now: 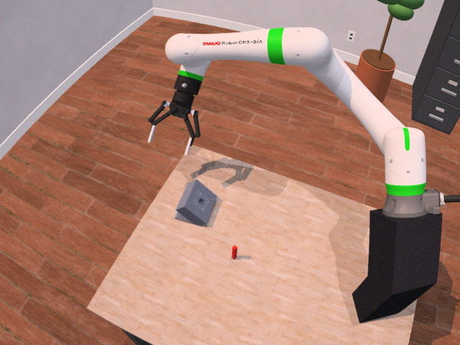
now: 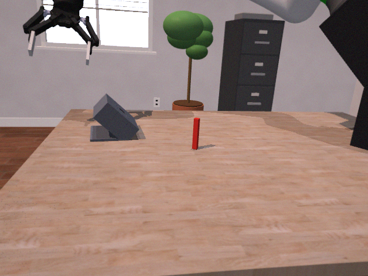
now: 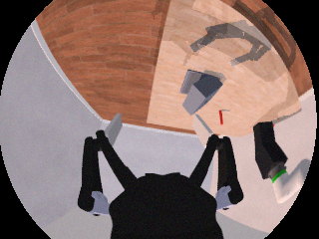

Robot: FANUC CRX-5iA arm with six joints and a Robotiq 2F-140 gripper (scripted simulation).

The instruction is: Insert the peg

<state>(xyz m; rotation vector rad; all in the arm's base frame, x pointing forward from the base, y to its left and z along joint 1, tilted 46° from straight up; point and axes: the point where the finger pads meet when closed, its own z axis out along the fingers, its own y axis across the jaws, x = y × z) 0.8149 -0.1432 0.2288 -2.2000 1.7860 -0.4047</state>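
My gripper is now 30 cm past the red peg, 29 cm to the right of it and 16 cm above it.
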